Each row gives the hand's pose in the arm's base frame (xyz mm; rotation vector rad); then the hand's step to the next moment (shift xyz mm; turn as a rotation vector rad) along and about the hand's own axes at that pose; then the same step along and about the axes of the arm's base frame.
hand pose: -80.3 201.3 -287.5 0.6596 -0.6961 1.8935
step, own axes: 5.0 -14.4 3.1 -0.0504 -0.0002 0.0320
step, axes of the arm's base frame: 11.7 6.0 8.3 0.0238 -0.0531 -0.0133
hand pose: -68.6 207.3 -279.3 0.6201 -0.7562 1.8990
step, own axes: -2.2 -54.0 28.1 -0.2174 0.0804 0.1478
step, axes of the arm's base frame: 52.7 -3.2 30.4 0.0296 -0.2642 -0.0701
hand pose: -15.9 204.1 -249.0 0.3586 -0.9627 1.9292
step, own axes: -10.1 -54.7 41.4 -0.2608 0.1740 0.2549
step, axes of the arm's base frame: 45.6 -22.2 47.2 -0.0394 -0.3959 -0.0706
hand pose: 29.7 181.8 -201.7 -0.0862 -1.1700 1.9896
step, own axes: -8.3 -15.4 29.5 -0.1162 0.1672 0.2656
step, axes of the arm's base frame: 2.3 -22.5 25.8 -0.1369 -0.3051 -0.0130
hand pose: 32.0 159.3 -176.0 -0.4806 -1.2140 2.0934
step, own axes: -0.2 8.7 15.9 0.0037 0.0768 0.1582
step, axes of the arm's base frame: -12.5 -13.1 0.4 -0.1254 -0.1227 0.0129
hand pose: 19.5 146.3 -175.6 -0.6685 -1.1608 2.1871
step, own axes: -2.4 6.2 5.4 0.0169 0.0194 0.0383
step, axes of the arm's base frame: -3.4 -7.6 -2.2 -0.0420 -0.0192 -0.0002
